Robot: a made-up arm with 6 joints.
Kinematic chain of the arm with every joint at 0, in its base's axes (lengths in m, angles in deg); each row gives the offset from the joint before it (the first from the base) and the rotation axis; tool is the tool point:
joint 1: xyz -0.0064 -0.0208 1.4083 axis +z
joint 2: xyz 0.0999 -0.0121 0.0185 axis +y
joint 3: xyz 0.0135 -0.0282 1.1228 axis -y
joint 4: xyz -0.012 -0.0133 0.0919 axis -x
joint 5: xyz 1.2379 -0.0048 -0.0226 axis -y
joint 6: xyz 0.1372 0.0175 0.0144 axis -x
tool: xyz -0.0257 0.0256 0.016
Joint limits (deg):
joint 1: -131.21..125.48
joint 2: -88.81..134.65
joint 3: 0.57..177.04
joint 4: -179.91..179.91
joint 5: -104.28..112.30
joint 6: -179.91..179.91
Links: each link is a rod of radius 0.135 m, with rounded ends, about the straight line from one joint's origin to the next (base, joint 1, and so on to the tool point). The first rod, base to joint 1, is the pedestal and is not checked.
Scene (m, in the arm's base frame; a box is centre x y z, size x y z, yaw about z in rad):
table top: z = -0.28
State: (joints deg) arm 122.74 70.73 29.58 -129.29 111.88 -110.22
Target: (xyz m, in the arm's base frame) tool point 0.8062 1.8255 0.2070
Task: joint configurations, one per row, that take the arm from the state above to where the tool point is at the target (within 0.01 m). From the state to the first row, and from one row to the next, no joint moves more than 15 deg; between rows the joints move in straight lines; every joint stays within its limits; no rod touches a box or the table.
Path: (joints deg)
1: 109.47 80.31 37.98 -128.17 105.79 -111.36
2: 96.20 89.90 46.38 -127.04 99.70 -112.51
3: 82.94 99.48 54.78 -125.92 93.62 -113.65
4: 69.67 109.06 63.18 -124.79 87.53 -114.80

